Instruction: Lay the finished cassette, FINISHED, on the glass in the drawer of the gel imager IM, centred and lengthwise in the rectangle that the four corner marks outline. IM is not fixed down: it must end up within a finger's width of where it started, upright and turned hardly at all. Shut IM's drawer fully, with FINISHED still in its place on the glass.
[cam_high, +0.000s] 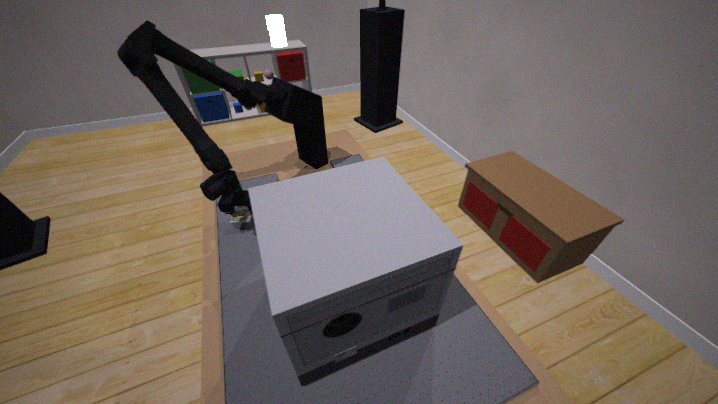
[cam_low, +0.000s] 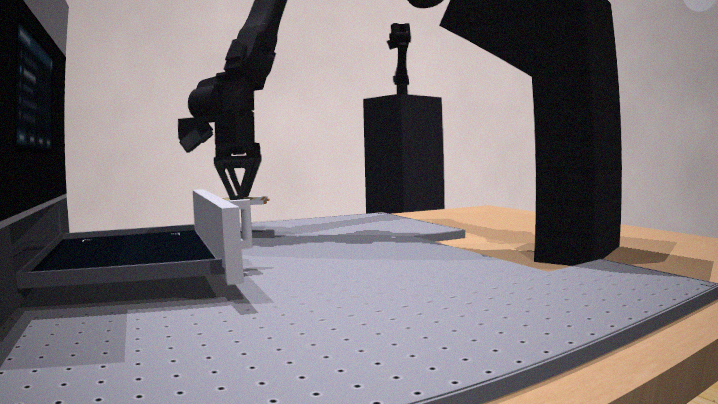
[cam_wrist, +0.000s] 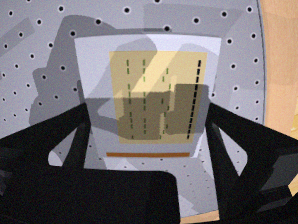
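Right now the drawer is 26 cm ahead of my hand, 22 cm to the left of it and 1 cm below it. From my hand the other things lie so: finished cassette (1 cm behind, 1 cm below).
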